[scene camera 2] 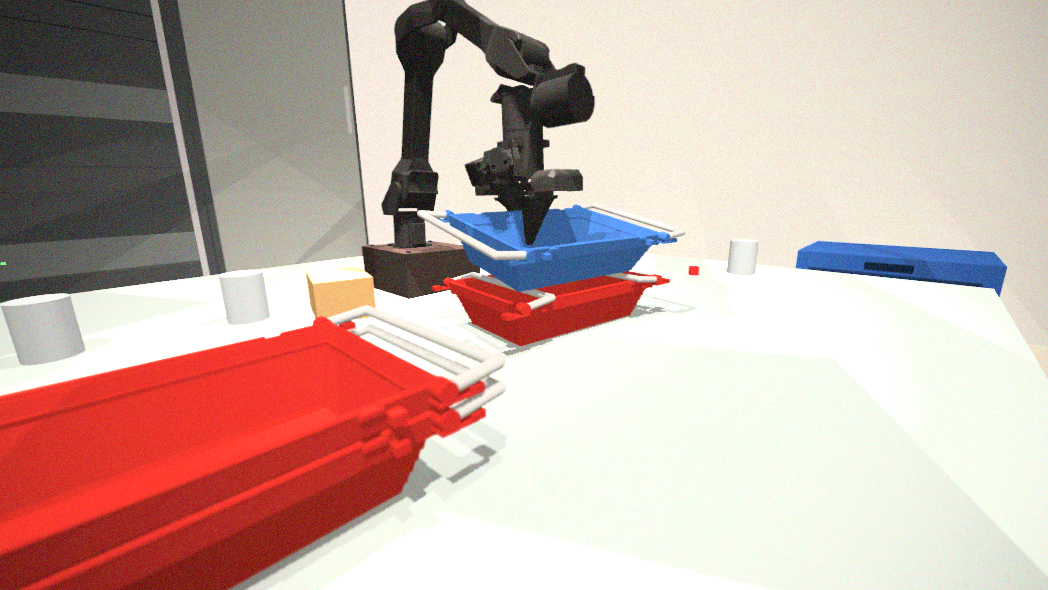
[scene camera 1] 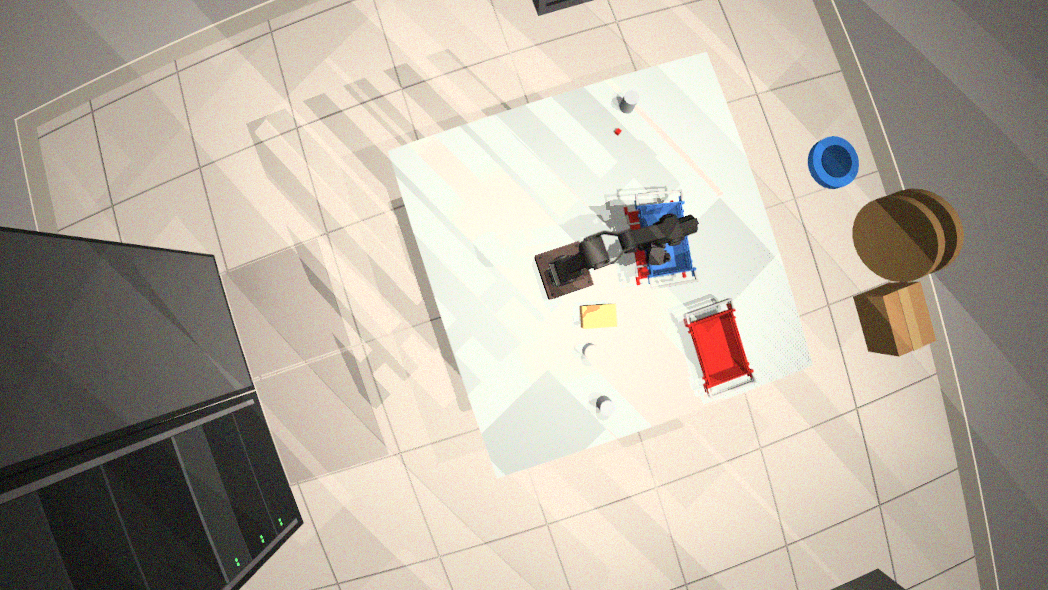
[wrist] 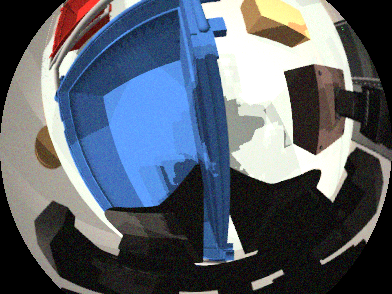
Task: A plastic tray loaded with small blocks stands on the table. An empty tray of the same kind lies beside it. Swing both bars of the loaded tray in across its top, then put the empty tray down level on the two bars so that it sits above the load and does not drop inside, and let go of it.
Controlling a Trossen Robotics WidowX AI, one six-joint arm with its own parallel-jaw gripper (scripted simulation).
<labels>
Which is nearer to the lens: the blue tray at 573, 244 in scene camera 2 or the tan block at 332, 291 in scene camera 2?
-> The blue tray.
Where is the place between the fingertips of the gripper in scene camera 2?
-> At 526, 244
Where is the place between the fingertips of the gripper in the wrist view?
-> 207, 167
</labels>
